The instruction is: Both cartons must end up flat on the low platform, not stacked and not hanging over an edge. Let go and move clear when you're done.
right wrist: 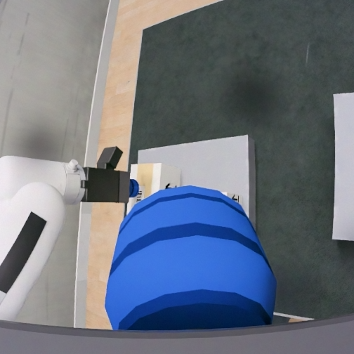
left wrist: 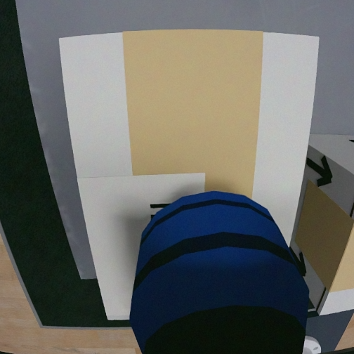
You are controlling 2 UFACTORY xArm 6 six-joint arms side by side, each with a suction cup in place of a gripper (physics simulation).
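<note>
The left suction cup [left wrist: 220, 270] [right wrist: 134, 188] is against the top face of a white carton with a tan tape band [left wrist: 192, 105] [right wrist: 145, 175] and covers part of its label. This carton looks large in the left wrist view, over the grey low platform [left wrist: 200, 15] [right wrist: 210, 154]; any gap beneath it is hidden. The second carton [left wrist: 325, 235] [right wrist: 230, 195] is beside it, partly cut off in the left wrist view and mostly behind the right cup in the right wrist view. How it sits cannot be told. The right suction cup [right wrist: 192, 260] is high above, with no carton on it.
A second grey block [right wrist: 345, 165] stands at the right edge of the right wrist view. The white left arm [right wrist: 37, 175] reaches in from the left there. The dark green mat [left wrist: 22, 200] [right wrist: 200, 80] surrounds the platform, with wooden floor beyond.
</note>
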